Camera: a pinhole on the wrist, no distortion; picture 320 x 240 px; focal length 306.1 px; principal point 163.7 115.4 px. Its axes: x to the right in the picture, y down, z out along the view. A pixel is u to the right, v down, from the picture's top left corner.
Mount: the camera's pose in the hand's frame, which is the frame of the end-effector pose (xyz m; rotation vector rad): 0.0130 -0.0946 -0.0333 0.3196 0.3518 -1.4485
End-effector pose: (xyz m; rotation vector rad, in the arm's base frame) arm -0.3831 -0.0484 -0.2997 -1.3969 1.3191 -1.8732
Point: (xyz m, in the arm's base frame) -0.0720 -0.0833 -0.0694
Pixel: 157.5 107.1
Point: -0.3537 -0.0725 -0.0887
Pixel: outside the picture
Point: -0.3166 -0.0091 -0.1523
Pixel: 236.5 96.1
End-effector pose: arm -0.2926 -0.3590 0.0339 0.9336 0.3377 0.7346
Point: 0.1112 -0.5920 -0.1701
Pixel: 308.3 168.8
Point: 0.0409 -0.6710 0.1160
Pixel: 94.5 115.7
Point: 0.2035 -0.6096 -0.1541
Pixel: 286.8 192.1
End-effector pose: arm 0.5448 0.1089 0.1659 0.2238 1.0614 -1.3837
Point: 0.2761 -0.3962 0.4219
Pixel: 274.7 207.5
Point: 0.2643 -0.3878 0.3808
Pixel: 287.1 230.4
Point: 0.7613 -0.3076 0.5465
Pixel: 12.4 96.8
